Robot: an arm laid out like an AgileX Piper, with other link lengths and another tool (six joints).
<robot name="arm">
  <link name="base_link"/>
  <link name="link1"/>
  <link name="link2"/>
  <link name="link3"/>
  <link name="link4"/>
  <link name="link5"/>
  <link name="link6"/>
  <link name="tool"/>
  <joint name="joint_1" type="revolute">
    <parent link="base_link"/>
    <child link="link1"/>
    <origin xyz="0 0 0.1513"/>
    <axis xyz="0 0 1"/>
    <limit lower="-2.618" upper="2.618"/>
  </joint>
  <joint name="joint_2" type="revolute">
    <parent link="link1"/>
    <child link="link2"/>
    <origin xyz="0 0 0" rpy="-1.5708 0 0"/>
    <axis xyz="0 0 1"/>
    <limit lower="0" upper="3.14"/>
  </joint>
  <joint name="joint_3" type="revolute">
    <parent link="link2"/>
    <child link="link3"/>
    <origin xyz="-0.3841 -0.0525 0"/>
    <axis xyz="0 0 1"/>
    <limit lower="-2.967" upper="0"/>
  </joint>
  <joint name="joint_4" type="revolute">
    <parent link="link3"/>
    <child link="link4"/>
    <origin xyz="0.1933 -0.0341 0" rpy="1.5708 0 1.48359"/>
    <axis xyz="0 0 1"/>
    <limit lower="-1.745" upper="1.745"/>
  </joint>
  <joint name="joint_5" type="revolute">
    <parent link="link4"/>
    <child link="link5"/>
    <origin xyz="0 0 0" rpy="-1.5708 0 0"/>
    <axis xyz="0 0 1"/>
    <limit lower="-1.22" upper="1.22"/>
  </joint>
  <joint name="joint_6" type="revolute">
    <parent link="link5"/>
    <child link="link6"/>
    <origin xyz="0 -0.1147 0" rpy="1.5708 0 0"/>
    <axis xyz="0 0 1"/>
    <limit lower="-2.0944" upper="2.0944"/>
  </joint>
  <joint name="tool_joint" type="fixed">
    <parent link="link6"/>
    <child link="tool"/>
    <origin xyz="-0.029 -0.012 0.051" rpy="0.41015 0 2.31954"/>
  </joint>
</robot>
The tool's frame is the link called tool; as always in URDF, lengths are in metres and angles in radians.
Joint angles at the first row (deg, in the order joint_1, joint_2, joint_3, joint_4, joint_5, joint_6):
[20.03, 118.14, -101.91, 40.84, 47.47, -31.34]
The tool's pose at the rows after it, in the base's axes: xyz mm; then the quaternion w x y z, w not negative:
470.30 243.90 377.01 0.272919 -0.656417 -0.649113 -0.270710
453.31 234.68 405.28 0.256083 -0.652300 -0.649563 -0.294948
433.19 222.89 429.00 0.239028 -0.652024 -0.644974 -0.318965
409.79 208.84 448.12 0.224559 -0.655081 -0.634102 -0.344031
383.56 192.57 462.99 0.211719 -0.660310 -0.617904 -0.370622
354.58 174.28 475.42 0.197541 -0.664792 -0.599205 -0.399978
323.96 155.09 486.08 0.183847 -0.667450 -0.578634 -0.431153
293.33 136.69 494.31 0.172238 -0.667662 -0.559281 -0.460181
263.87 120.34 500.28 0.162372 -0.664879 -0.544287 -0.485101
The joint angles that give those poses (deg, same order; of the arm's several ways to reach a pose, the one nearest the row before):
[20.03, 114.20, -100.84, 40.35, 46.74, -31.38]
[20.03, 109.85, -98.54, 39.99, 45.18, -31.39]
[20.04, 105.10, -94.81, 39.79, 42.61, -31.40]
[20.06, 99.95, -89.71, 40.17, 39.09, -31.42]
[20.08, 94.45, -83.61, 41.10, 34.83, -31.52]
[20.09, 88.61, -77.05, 42.56, 30.09, -32.02]
[20.11, 82.64, -70.74, 44.43, 25.43, -32.69]
[20.12, 76.90, -65.20, 46.34, 21.58, -33.36]
[20.12, 71.55, -60.61, 47.95, 18.79, -34.03]

